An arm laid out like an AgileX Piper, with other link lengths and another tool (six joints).
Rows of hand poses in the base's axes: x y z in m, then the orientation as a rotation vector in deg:
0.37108 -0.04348 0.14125 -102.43 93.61 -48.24
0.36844 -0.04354 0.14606 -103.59 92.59 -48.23
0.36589 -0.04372 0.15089 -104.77 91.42 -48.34
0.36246 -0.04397 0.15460 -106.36 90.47 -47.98
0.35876 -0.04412 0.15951 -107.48 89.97 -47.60
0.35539 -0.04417 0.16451 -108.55 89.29 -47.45
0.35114 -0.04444 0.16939 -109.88 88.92 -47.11
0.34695 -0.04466 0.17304 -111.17 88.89 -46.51
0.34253 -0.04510 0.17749 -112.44 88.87 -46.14
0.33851 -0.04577 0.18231 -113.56 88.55 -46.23
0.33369 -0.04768 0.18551 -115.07 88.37 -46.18
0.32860 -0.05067 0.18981 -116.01 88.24 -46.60
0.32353 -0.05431 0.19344 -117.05 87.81 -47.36
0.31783 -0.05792 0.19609 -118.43 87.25 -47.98
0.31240 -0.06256 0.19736 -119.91 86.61 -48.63
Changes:
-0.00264 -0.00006 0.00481 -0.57 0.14 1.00
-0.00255 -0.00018 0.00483 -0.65 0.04 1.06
-0.00343 -0.00025 0.00371 -0.64 0.57 1.15
-0.00370 -0.00015 0.00491 -0.40 0.54 0.73
-0.00337 -0.00005 0.00500 -0.50 0.34 0.77
-0.00425 -0.00027 0.00488 -0.59 0.72 0.67
-0.00419 -0.00022 0.00365 -0.45 0.96 0.49
-0.00442 -0.00044 0.00445 -0.58 0.86 0.41
-0.00402 -0.00067 0.00482 -0.73 0.46 0.45
-0.00482 -0.00191 0.00320 -0.92 0.81 0.48
-0.00509 -0.00299 0.00430 -0.84 0.32 0.19
-0.00507 -0.00364 0.00363 -1.07 0.12 0.33
-0.00570 -0.00361 0.00265 -1.19 0.32 0.51
-0.00543 -0.00464 0.00127 -1.26 0.34 0.57

